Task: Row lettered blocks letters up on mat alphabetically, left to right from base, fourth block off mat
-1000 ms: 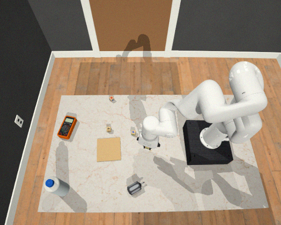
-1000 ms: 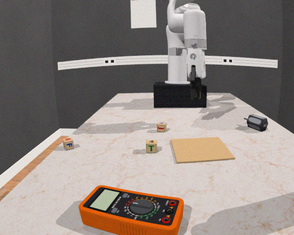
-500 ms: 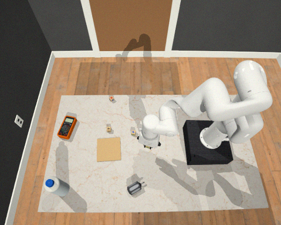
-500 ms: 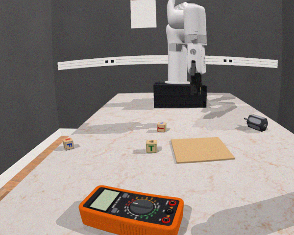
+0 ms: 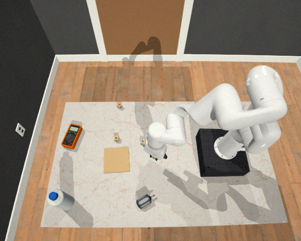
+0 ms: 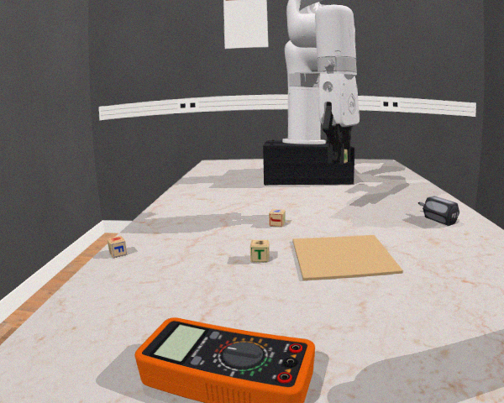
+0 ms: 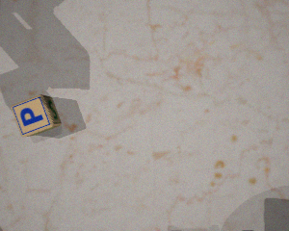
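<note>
The tan mat is 210 mm ahead of my hand, 20 mm to the right of it and 120 mm below it. From my hand the other things lie so: black plug adapter (40 mm ahead, 200 mm to the left, 100 mm below); orange multimeter (480 mm ahead, 150 mm to the right, 110 mm below).
</note>
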